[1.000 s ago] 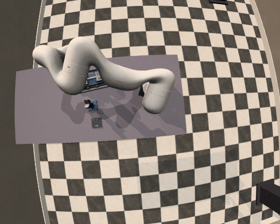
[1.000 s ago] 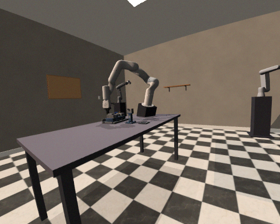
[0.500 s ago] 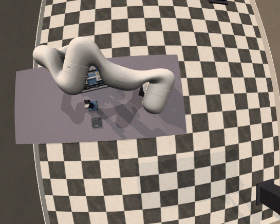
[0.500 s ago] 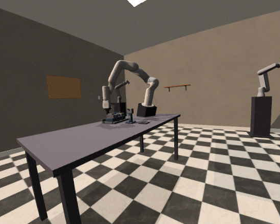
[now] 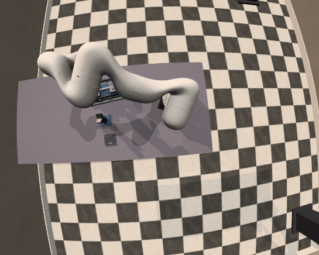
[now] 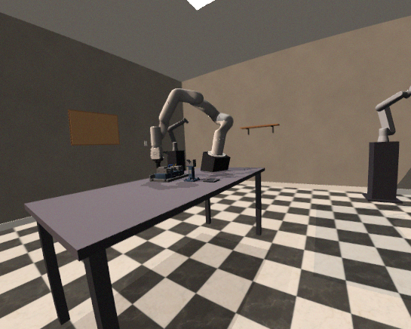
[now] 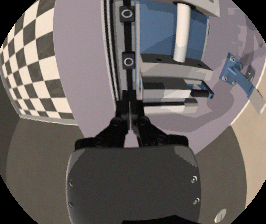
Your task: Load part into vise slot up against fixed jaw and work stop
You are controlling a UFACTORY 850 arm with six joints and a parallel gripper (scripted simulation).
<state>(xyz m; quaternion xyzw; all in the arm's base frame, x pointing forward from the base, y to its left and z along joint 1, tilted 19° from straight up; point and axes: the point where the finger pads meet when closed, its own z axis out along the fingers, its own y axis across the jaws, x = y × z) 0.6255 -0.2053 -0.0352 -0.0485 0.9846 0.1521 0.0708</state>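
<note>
Now: the part 1 cm behind my hand, 5 cm to the left of it and 2 cm below it. Also, from my hand: vise (8 cm behind, 6 cm to the left, 8 cm below); then air cylinder rod (10 cm behind, 6 cm to the left, 4 cm below).
</note>
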